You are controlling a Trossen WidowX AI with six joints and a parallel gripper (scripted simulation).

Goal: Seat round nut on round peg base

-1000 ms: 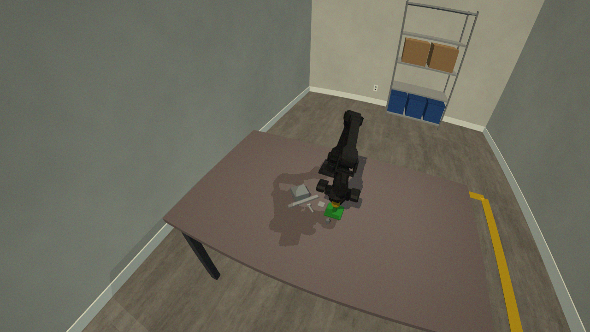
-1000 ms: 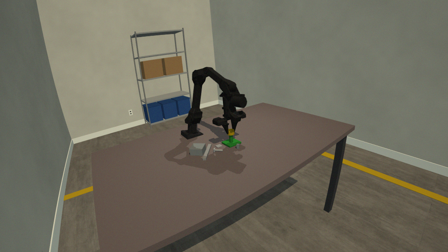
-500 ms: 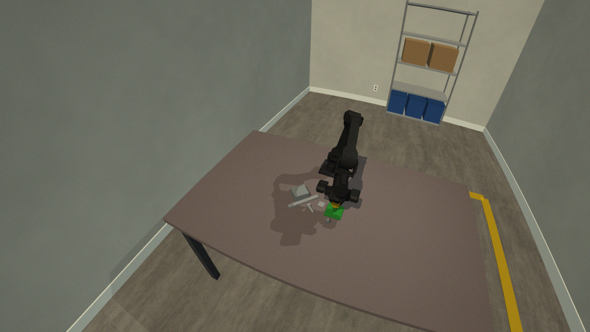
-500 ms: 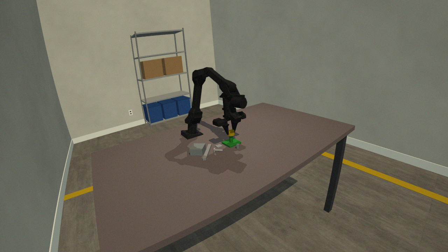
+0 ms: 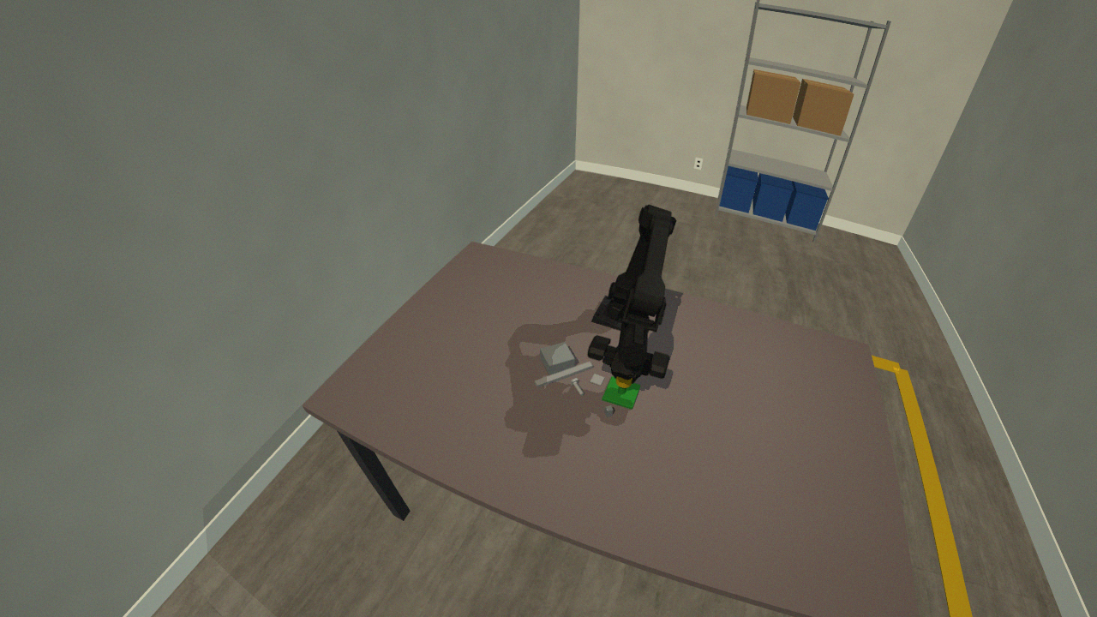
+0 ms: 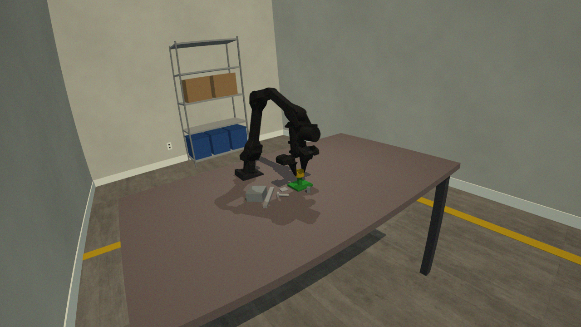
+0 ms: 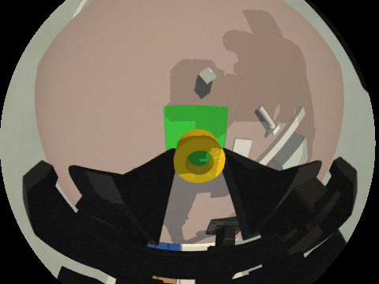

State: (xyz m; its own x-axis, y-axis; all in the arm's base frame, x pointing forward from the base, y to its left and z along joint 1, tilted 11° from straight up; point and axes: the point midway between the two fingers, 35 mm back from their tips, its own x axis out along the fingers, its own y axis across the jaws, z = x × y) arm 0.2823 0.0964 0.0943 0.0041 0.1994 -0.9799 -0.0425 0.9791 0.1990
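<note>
My hand is 8 cm above the small grey cube, 7 cm short of it and 1 cm to the left of it. Also, from my hand: grey bar 16 cm to the right, 8 cm below; small flat plate 9 cm below, 7 cm to the right, 2 cm behind; bolt 11 cm to the right, 8 cm below, 3 cm ahead.
</note>
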